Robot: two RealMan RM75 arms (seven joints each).
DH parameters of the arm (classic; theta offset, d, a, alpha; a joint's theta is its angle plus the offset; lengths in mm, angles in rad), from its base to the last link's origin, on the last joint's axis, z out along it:
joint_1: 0 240.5 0 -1.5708
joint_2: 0 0 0 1.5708
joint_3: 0 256 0 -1.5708
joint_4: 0 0 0 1.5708
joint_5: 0 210 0 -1.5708
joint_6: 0 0 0 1.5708
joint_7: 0 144 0 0
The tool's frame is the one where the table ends.
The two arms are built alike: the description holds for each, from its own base.
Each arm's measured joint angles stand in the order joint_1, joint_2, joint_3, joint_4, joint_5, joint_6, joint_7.
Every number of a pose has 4 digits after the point. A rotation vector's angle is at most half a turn.
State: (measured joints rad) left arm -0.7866 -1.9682 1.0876 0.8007 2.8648 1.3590 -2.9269; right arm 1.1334 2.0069 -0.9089 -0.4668 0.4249 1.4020 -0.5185
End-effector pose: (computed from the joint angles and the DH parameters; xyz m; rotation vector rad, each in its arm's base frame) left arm -0.2779 0.4019 0.0411 -1.9178 -1.5975 0.5304; right arm 0.1662 0.4215 -0.0280 -2.4909 1.4713 -0.4569
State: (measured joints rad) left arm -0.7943 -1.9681 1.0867 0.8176 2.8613 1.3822 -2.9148; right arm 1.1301 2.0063 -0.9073 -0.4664 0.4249 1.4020 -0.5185
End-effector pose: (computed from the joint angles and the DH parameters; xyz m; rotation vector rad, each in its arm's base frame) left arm -0.2715 0.4033 0.0427 -1.9414 -1.5828 0.5349; right arm 0.1677 0.4211 -0.0278 -2.4882 1.4772 -0.4556
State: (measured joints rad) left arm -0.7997 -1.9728 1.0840 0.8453 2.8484 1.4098 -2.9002; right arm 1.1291 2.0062 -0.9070 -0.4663 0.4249 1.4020 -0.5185
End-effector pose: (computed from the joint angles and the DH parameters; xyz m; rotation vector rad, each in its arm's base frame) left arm -0.2624 0.4043 0.0428 -1.9764 -1.5696 0.5261; right arm 0.1681 0.4210 -0.0277 -2.4875 1.4788 -0.4555
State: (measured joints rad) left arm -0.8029 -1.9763 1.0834 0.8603 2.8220 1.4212 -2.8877; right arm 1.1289 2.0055 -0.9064 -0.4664 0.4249 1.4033 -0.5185
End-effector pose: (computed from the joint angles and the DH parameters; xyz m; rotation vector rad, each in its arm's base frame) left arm -0.2550 0.4053 0.0408 -2.0113 -1.5647 0.5019; right arm 0.1682 0.4209 -0.0274 -2.4873 1.4800 -0.4556
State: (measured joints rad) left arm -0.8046 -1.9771 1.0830 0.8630 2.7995 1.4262 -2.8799; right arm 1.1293 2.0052 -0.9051 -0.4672 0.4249 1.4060 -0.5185
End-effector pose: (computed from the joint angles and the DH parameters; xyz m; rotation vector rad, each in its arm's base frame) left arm -0.2511 0.4054 0.0388 -2.0342 -1.5687 0.4839; right arm 0.1679 0.4209 -0.0271 -2.4884 1.4813 -0.4555
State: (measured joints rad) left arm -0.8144 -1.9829 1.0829 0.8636 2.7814 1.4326 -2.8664; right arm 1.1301 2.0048 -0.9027 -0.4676 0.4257 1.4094 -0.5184
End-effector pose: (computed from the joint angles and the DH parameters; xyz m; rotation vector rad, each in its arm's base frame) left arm -0.2442 0.4063 0.0346 -2.0701 -1.5607 0.4721; right arm 0.1673 0.4207 -0.0269 -2.4903 1.4843 -0.4538
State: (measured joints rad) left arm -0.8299 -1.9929 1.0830 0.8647 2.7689 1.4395 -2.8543; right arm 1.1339 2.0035 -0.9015 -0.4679 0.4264 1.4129 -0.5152
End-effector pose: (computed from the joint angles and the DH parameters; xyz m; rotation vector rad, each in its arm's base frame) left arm -0.2348 0.4078 0.0290 -2.1097 -1.5458 0.4634; right arm 0.1657 0.4213 -0.0263 -2.4907 1.4859 -0.4526
